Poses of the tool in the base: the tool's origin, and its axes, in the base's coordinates. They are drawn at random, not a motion.
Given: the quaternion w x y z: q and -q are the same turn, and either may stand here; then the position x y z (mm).
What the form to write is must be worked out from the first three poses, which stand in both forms.
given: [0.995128 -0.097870 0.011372 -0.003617 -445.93 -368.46 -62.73]
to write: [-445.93 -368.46 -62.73 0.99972 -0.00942 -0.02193 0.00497 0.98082 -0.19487]
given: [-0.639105 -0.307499 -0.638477 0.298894 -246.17 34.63 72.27]
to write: [-246.17 34.63 72.27 0.00602 0.01061 -0.99993 0.77471 0.63221 0.01137]
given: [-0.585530 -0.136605 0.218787 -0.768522 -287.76 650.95 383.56]
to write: [-287.76 650.95 383.56 -0.27699 0.84021 0.46618 -0.95976 -0.21857 -0.17631]
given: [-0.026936 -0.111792 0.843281 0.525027 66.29 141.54 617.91]
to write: [66.29 141.54 617.91 -0.97355 -0.21683 -0.07196 -0.16026 0.42370 0.89151]
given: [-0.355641 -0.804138 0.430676 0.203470 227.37 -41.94 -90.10]
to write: [227.37 -41.94 -90.10 0.54624 -0.83737 -0.02090 -0.54792 -0.37608 0.74723]
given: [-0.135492 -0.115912 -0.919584 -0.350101 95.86 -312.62 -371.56]
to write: [95.86 -312.62 -371.56 -0.93641 0.30805 -0.16803 0.11831 0.72799 0.67531]
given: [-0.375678 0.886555 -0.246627 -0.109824 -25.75 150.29 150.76]
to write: [-25.75 150.29 150.76 0.85423 -0.35478 -0.38003 -0.51981 -0.59608 -0.61195]
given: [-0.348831 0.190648 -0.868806 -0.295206 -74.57 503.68 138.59]
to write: [-74.57 503.68 138.59 -0.68394 -0.12532 -0.71869 -0.53723 0.75301 0.37995]
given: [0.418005 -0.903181 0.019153 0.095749 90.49 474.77 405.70]
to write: [90.49 474.77 405.70 0.98093 0.04545 -0.18897 -0.11464 -0.64981 -0.75140]
